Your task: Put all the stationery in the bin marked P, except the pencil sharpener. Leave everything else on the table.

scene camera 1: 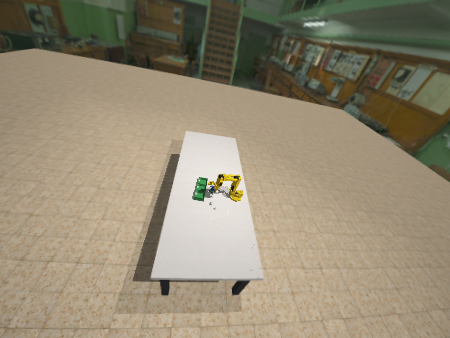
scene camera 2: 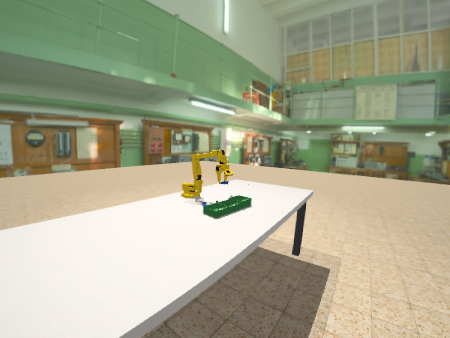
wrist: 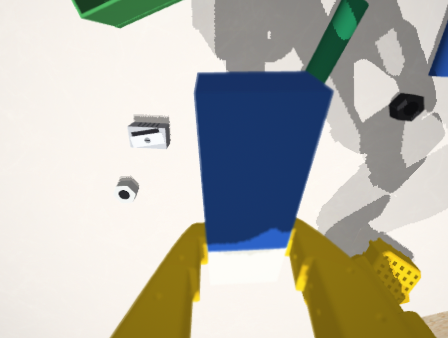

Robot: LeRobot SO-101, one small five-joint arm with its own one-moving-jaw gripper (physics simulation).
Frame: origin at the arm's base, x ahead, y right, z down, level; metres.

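Seen in the pictures: end effector, tool point: (scene camera 1: 215, 191) (scene camera 2: 224, 182) (wrist: 207, 237); arm's base, origin of the base link: (scene camera 1: 233, 196) (scene camera 2: 193, 196).
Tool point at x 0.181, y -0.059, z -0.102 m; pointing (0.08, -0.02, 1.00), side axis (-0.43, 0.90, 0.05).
Offsets run from my tool point to a thing's top centre. "*": to the spot under its first point. Level surfaces: height alone.
My gripper (scene camera 2: 226, 179) (wrist: 248, 242) is shut on a blue eraser @[dx +0.007, dy +0.016, dz -0.012 m] (scene camera 2: 224, 182) (wrist: 252, 160) with a white end, its jaws pressing on both sides. It holds the eraser above the table. A green rod-shaped item @[dx +0.018, dy +0.080, dz +0.088 m] (wrist: 336, 37) lies beyond the eraser, partly hidden by it. Part of another blue item @[* dx -0.013, dy +0.138, dz +0.093 m] (wrist: 441, 57) shows at the right edge of the wrist view. The silver pencil sharpener @[dx +0.019, dy -0.044, dz +0.091 m] (wrist: 149, 137) lies on the table left of the eraser. The green bin row @[* dx +0.119, dy -0.020, dz +0.074 m] (scene camera 1: 199, 198) (scene camera 2: 220, 211) (wrist: 130, 16) has several compartments; its markings are not readable, so P cannot be told.
A grey hex nut @[dx -0.013, dy -0.088, dz +0.094 m] (wrist: 125, 191) lies below the sharpener in the wrist view. A black hex nut @[dx -0.037, dy +0.120, dz +0.094 m] (wrist: 406, 107) lies at the right, in the arm's shadow. The yellow arm base (scene camera 1: 236, 196) (scene camera 2: 191, 190) stands near one long edge of the white table @[dz +0.102 m] (scene camera 1: 205, 250) (scene camera 2: 125, 265).
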